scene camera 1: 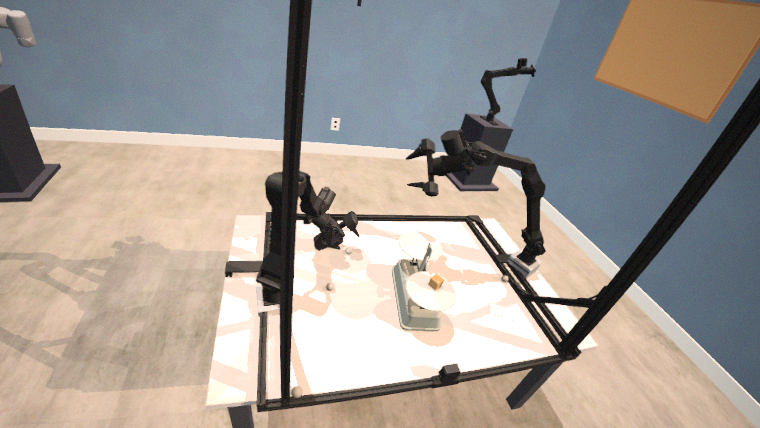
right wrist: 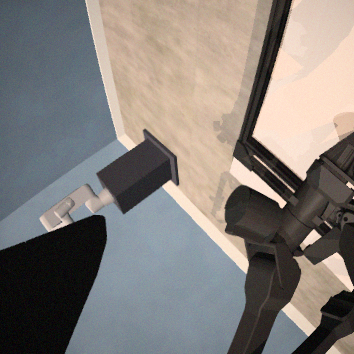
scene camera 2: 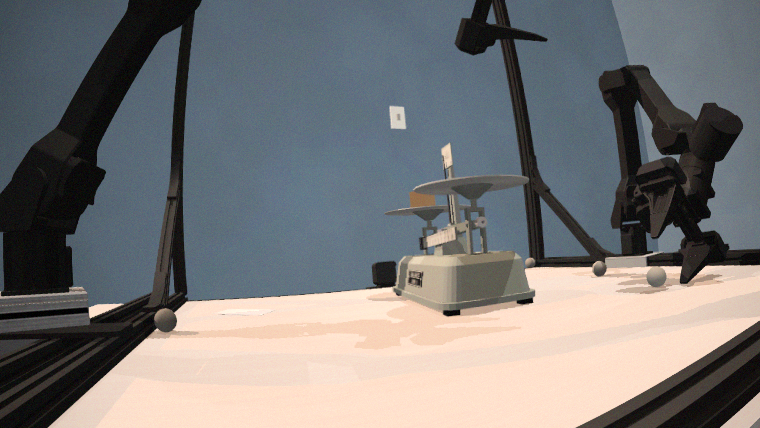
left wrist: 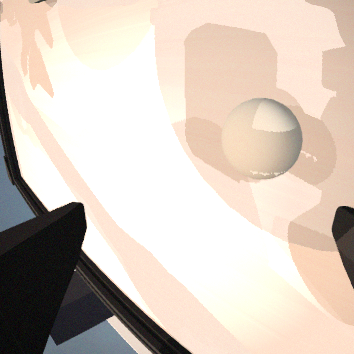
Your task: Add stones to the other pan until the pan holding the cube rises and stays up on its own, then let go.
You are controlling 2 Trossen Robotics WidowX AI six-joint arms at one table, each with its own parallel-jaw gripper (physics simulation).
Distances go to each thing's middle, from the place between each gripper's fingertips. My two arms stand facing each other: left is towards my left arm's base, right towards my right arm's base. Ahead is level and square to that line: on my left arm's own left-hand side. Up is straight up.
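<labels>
There's the grey balance scale [scene camera 2: 453, 278], and my right hand is 220 mm above it and 270 mm past it.
As for my left hand, the scale is 80 mm above it, 160 mm to the right of it and 270 mm behind it.
</labels>
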